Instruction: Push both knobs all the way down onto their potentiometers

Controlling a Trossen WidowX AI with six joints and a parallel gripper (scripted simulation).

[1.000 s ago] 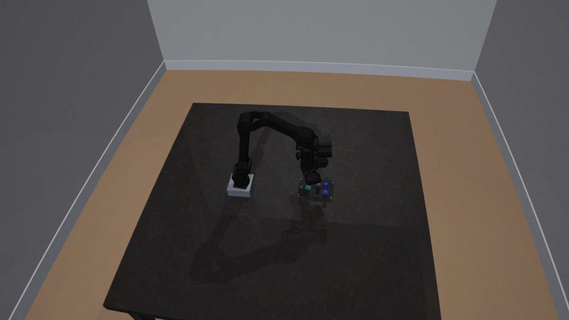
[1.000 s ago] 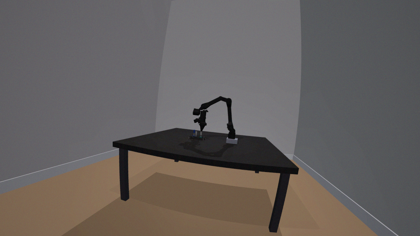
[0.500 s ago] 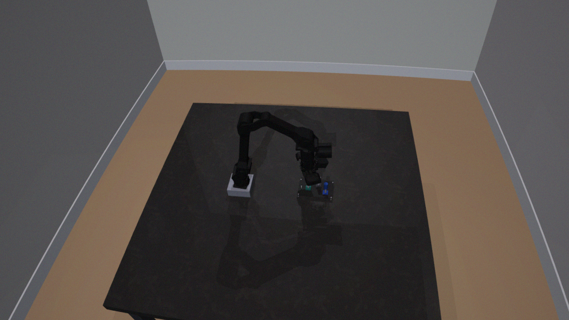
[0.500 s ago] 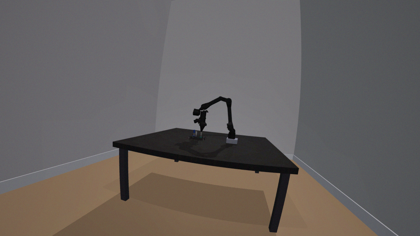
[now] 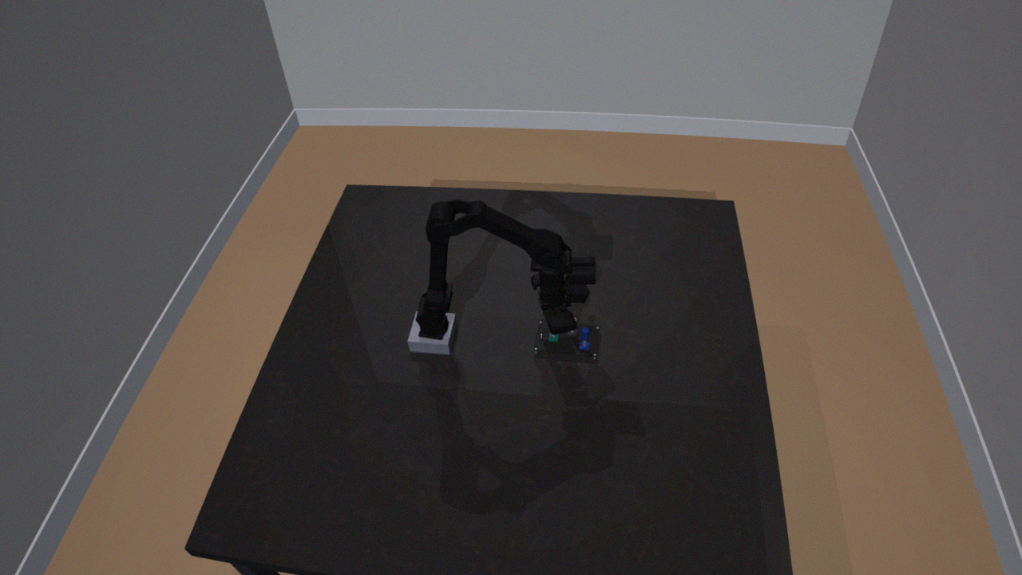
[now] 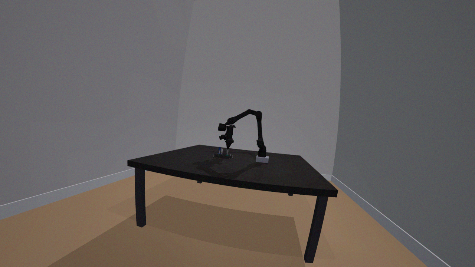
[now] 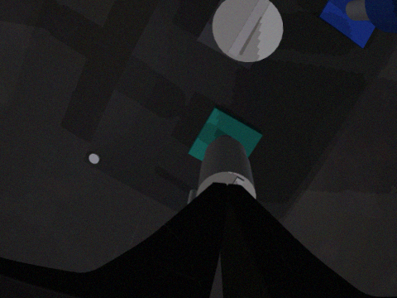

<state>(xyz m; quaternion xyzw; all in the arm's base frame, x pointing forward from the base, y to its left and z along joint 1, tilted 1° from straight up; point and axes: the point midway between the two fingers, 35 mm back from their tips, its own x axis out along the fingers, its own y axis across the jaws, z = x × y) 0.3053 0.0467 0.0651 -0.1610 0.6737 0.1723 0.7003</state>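
My gripper tip is 4 cm short of the white knob, 2 cm to the right of it and 1 cm above it.
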